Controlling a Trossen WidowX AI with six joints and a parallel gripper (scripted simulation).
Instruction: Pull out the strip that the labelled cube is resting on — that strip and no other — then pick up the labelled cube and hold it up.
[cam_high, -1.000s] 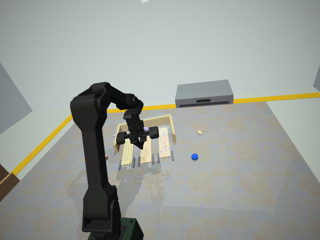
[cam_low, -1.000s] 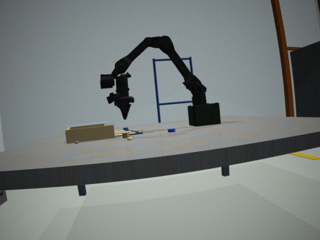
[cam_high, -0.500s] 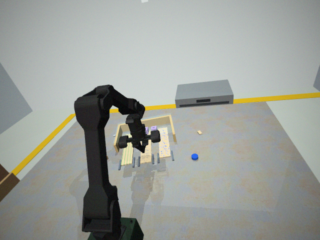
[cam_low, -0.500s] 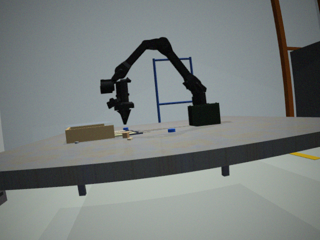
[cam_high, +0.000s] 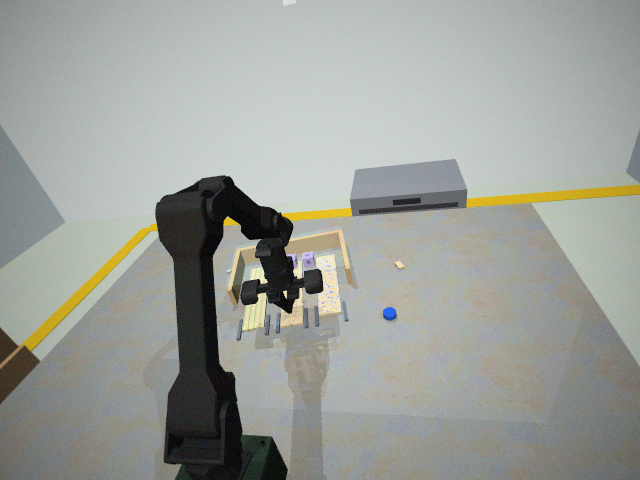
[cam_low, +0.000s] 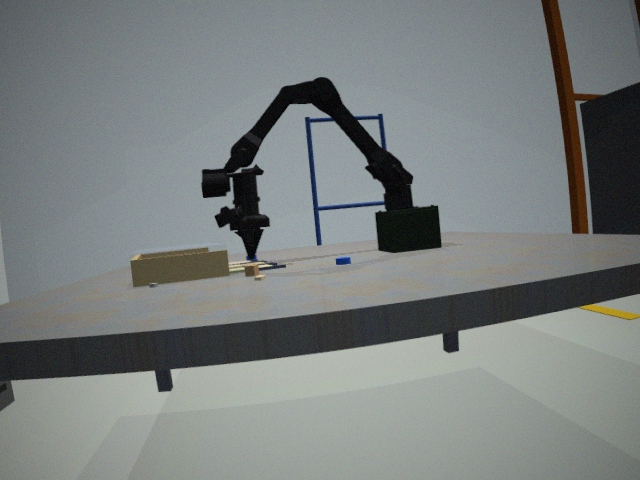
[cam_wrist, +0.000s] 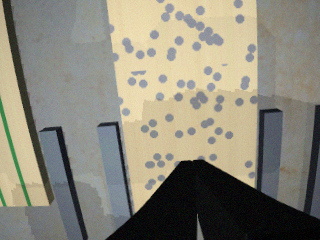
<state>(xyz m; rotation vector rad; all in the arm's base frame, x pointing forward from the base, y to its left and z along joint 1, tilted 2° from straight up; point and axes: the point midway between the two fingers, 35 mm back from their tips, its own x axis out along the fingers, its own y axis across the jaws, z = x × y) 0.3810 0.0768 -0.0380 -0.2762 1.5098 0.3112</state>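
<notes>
Right now my gripper tip is 90 mm short of the tan speckled strip, 30 mm to the right of it and 10 mm above it. From my gripper tip the other things lie so: tan block: 220 mm ahead, 230 mm to the right, 10 mm below.
</notes>
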